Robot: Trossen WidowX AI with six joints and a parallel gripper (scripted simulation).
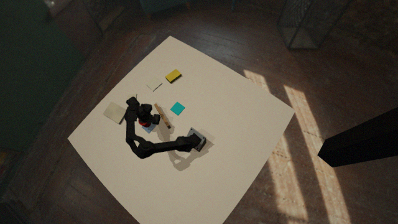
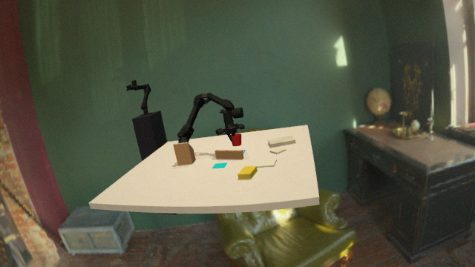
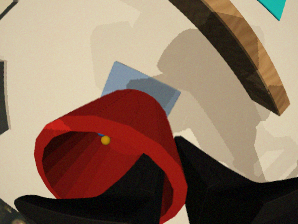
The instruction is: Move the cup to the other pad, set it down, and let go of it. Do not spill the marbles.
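Right now the yellow marble is 40 mm ahead of my gripper tip, 30 mm to the left of it and 20 mm below it. Round my gripper tip: wooden bar: 100 mm to the right, 70 mm below, 10 mm behind; then teal pad: 220 mm to the right, 90 mm below, 40 mm behind; then red cup: 30 mm ahead, 20 mm to the left.
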